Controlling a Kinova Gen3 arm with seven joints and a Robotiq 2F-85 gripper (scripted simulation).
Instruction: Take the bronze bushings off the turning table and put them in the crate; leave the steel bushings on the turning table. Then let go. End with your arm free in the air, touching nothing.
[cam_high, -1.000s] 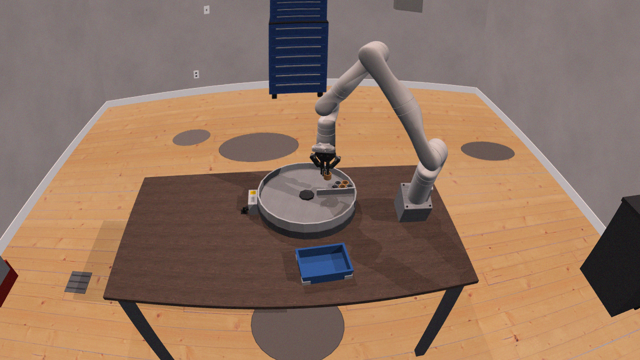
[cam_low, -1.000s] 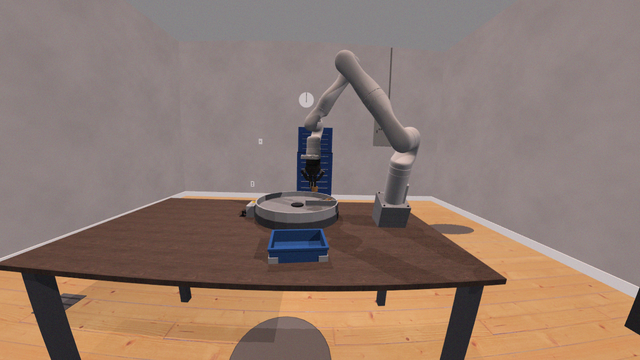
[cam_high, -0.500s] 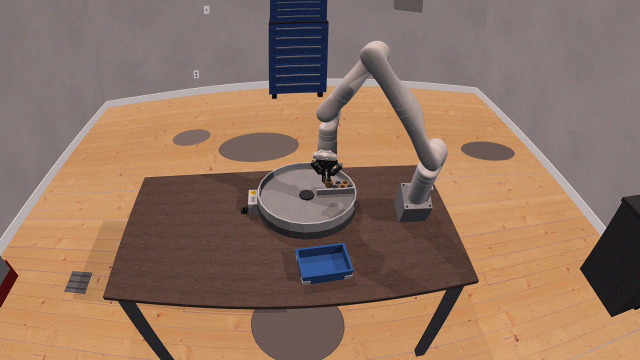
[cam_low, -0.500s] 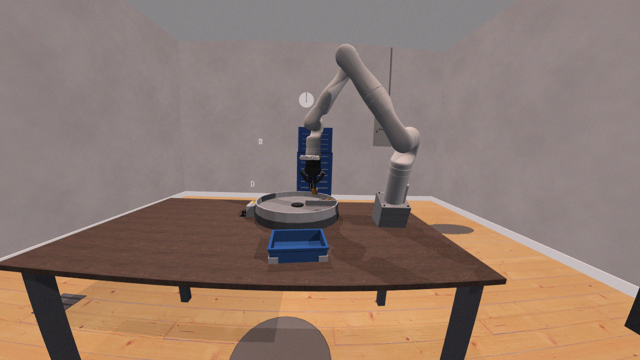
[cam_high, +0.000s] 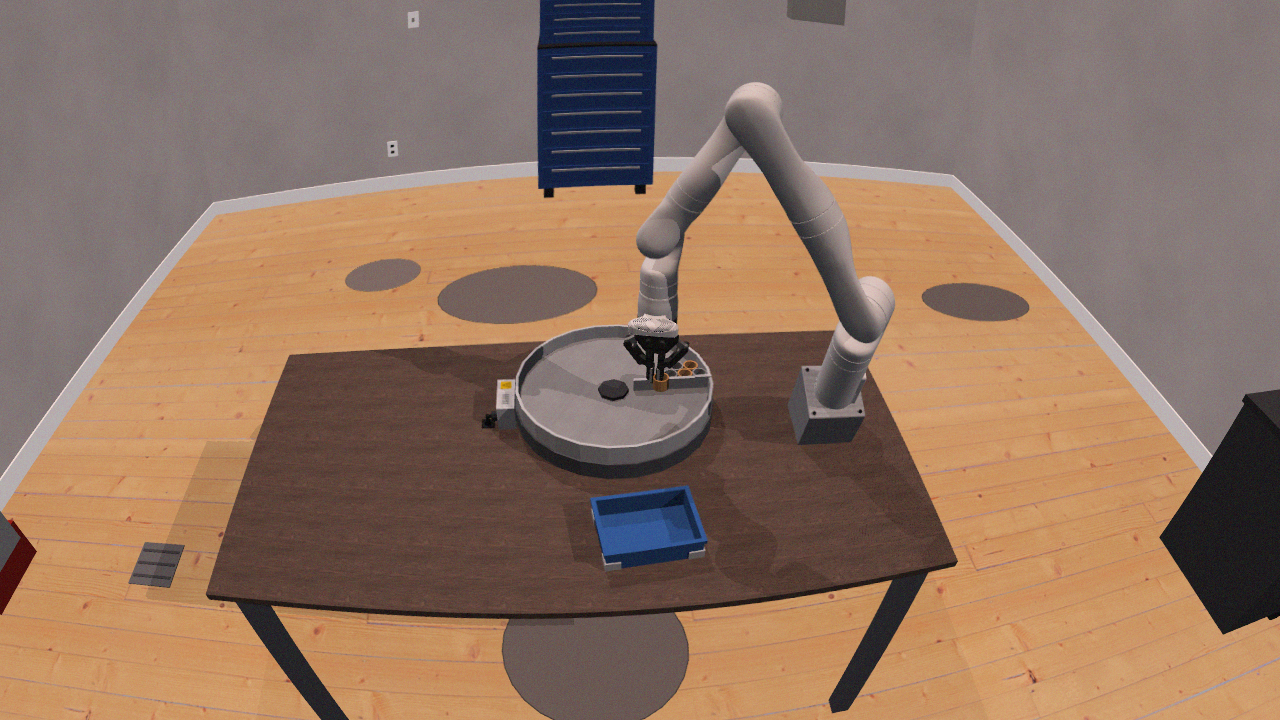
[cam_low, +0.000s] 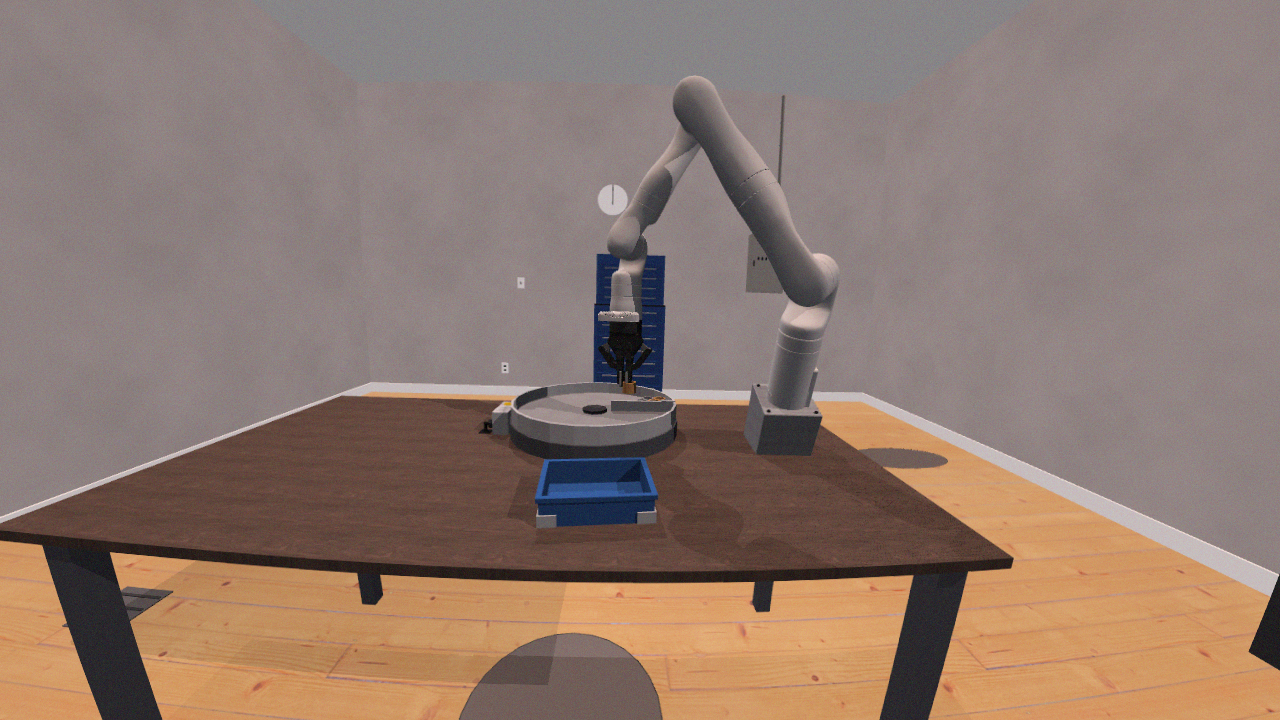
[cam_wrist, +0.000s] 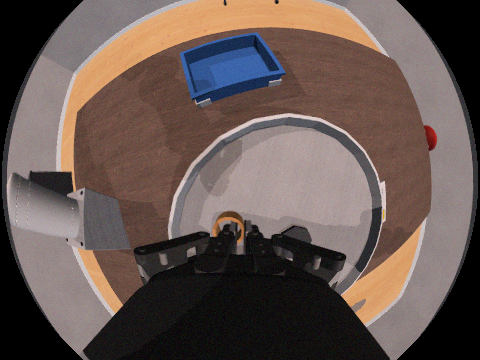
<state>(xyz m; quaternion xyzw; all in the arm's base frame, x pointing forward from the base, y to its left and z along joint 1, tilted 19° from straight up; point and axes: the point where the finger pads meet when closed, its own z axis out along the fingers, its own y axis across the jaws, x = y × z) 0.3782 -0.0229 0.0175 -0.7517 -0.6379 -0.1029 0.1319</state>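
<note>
Right now the blue crate is 300 mm to the left of my hand, 130 mm below it and 10 mm ahead of it. The rest, counted from my hand: round grey turning table (110 mm below, 80 mm ahead, 70 mm to the right).
</note>
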